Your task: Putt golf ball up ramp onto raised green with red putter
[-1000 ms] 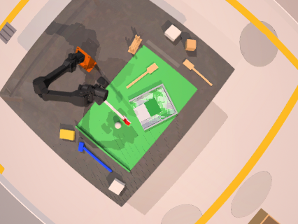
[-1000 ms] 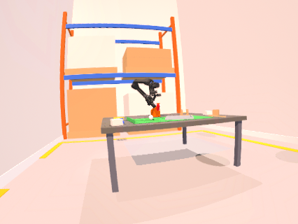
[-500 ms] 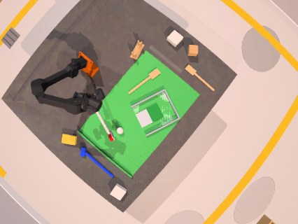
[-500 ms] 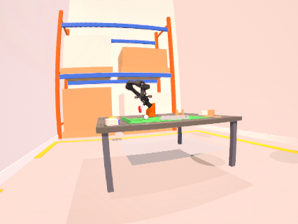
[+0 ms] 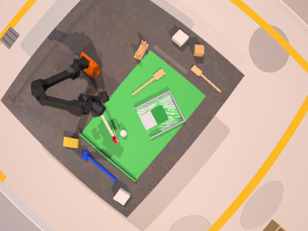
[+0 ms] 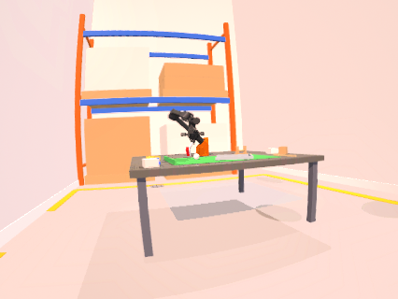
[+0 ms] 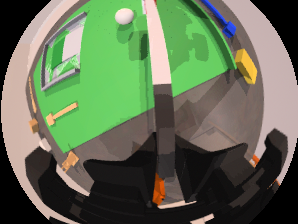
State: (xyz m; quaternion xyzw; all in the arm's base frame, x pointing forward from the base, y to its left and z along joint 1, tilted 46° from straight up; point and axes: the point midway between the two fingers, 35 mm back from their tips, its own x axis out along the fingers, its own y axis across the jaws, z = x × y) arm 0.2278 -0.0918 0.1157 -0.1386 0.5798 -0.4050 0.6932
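My gripper tip is 12 cm short of the red putter, 5 cm to the left of it and 1 cm above it. From my gripper tip the other things lie so: blue putter: 32 cm to the right, 24 cm ahead, 9 cm below; white golf ball: 23 cm ahead, 8 cm below, 4 cm to the right; yellow block: 33 cm to the right, 9 cm below.
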